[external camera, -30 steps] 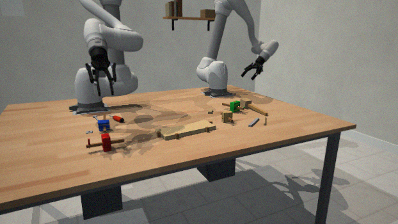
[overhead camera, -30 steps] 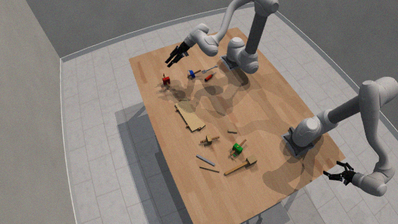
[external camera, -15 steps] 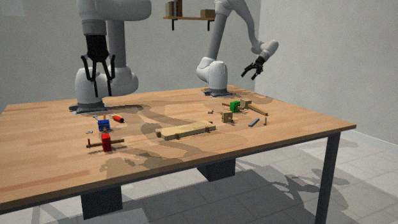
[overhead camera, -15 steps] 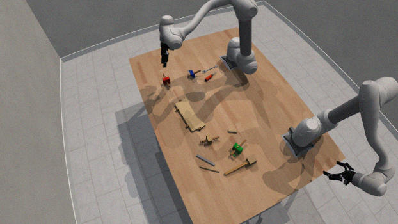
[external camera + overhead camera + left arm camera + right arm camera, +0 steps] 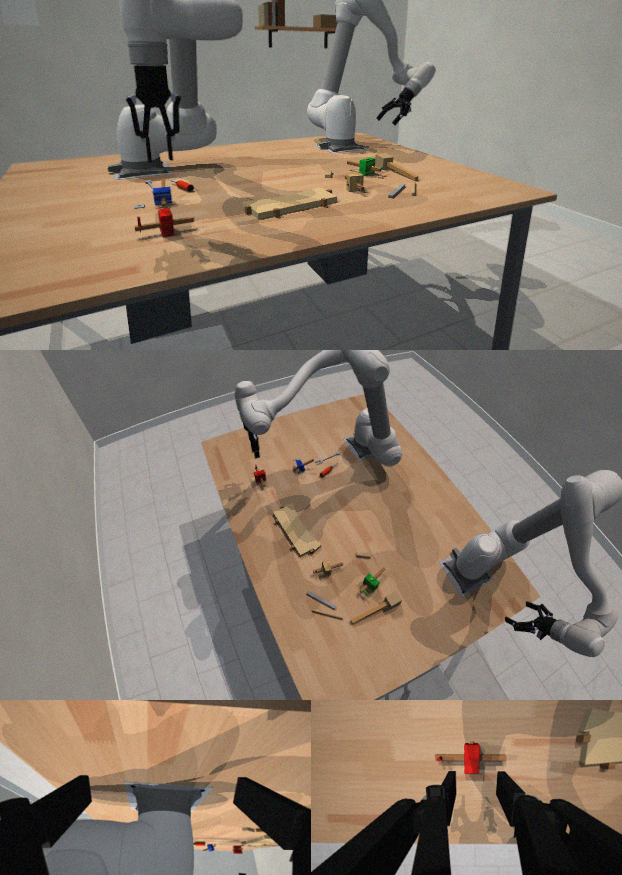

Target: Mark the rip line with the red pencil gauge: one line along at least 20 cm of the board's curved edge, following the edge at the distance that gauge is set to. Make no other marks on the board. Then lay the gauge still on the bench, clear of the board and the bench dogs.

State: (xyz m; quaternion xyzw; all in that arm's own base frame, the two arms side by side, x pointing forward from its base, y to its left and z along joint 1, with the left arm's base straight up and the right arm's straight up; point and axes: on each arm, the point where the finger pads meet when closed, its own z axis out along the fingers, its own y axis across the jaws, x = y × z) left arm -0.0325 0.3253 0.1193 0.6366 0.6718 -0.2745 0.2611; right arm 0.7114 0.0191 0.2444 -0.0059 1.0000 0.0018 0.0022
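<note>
The red pencil gauge lies 22 cm below my right hand, 2 cm behind it and 1 cm to the right of it. From my right hand the other things lie so: pale board 41 cm to the left, 23 cm below, 3 cm behind; then red-handled screwdriver 40 cm behind, 23 cm below, 12 cm to the left; then blue gauge 25 cm behind, 23 cm below, 3 cm to the left.
</note>
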